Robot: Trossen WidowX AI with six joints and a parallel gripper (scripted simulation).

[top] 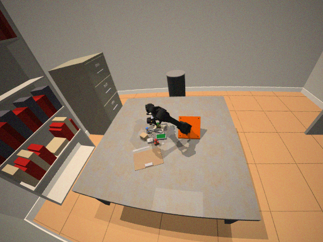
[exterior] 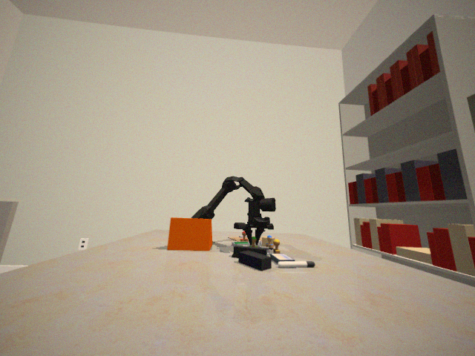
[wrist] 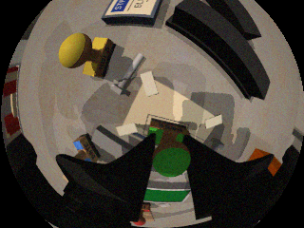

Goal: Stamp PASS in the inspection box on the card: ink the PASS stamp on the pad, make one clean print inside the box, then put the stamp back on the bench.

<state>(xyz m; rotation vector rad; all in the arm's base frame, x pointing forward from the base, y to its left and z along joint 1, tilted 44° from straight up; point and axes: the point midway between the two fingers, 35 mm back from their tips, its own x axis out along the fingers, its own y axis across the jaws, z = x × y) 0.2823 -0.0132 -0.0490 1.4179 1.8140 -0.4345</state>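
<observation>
Right now my gripper tip is 10 mm above the green-knobbed stamp. Also, from my gripper tip: blue-knob stamp: 80 mm ahead, 80 mm to the left, 10 mm below; cream card: 30 mm below; yellow-knobbed stamp: 100 mm ahead, 40 mm to the right, 10 mm below.
</observation>
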